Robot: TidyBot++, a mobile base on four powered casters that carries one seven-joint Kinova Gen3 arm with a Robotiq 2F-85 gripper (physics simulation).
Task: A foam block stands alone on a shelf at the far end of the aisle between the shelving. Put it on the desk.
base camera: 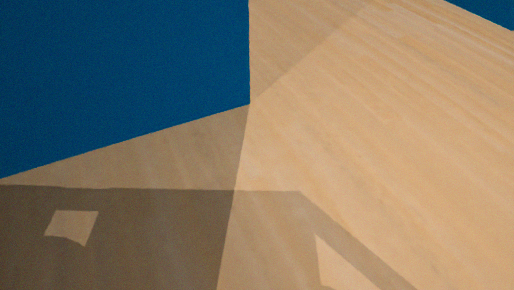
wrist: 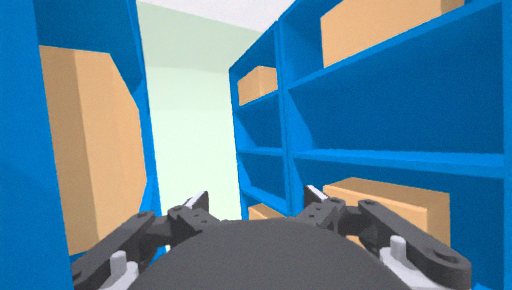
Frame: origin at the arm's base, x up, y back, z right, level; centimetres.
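Seen in the pictures: gripper, fingertip midpoint: point(wrist: 256, 198).
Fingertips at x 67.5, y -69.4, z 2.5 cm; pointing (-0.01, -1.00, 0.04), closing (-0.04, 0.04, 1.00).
Note:
A point is followed by its place in that frame.
My gripper point(wrist: 256, 198) @[x 67.5, y -69.4, z 2.5 cm] is open in the wrist view, its two fingers wide apart with no object between them. It points along the aisle between blue shelving on the left and right. The foam block and the desk do not show in either view.
A blue shelf unit point(wrist: 284, 125) @[x 78.6, y -176.6, z 29.9 cm] with tan boxes point(wrist: 257, 82) @[x 119.0, y -207.6, z 16.1 cm] point(wrist: 390, 25) @[x 110.5, y -118.8, z 60.2 cm] stands on the right. Another point(wrist: 20, 150), very near, holds a large tan box point(wrist: 107, 150) @[x 72.8, y -79.6, z -17.5 cm] on the left. A pale green wall point(wrist: 192, 130) @[x 84.0, y -239.1, z -52.6 cm] closes the aisle. A blue panel point(base camera: 120, 75) @[x -28.0, y -47.1, z -19.6 cm] borders the wooden floor point(base camera: 375, 150) @[x -39.6, y -44.4, z 18.4 cm].

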